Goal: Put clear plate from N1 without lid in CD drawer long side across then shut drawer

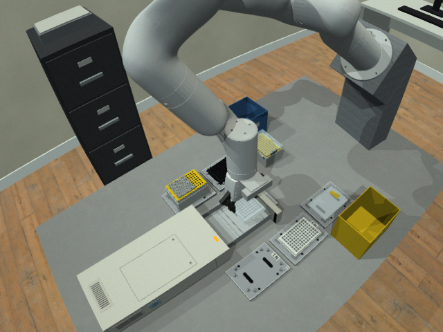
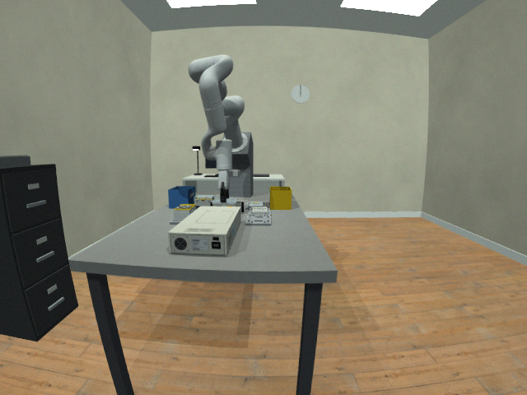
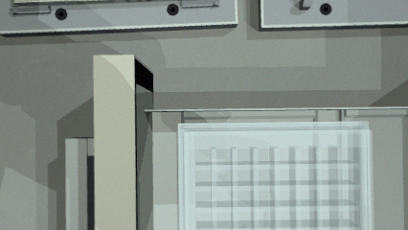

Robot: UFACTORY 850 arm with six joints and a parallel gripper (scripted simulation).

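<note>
Now: the drawer 60 mm below my hand, 30 mm ahead of it and 10 mm to the right of it. From my hand the other things lie so: clear plate (10 mm below); white well plate (210 mm to the left, 80 mm below, 10 mm behind); cooler CD (180 mm ahead, 70 mm to the right, 60 mm below).
</note>
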